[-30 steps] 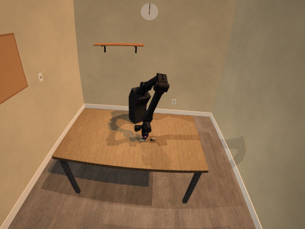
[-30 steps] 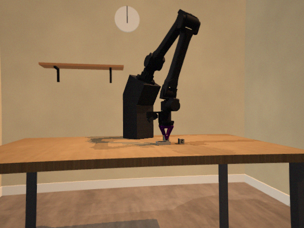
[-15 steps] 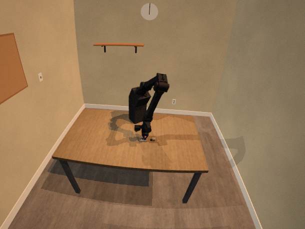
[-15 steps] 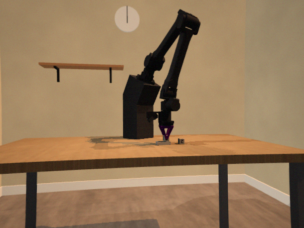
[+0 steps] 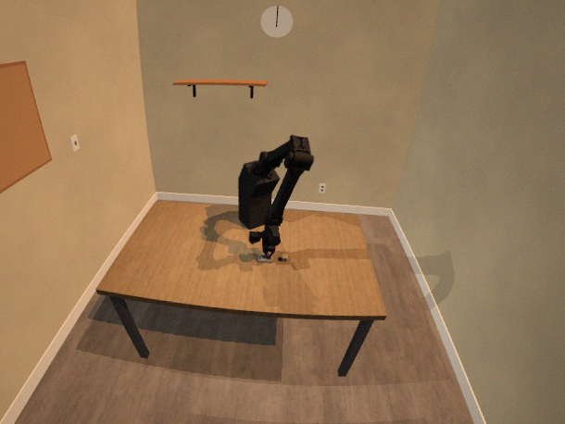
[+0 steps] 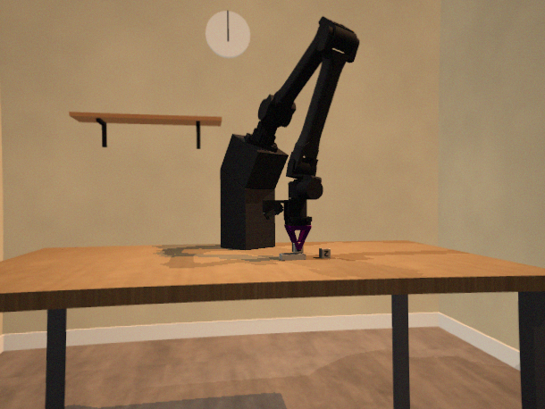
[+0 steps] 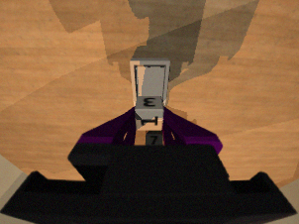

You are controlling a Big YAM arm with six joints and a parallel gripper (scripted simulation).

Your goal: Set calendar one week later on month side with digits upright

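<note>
Right now the tray is 20 mm to the right of my hand and 30 mm below it.
</note>
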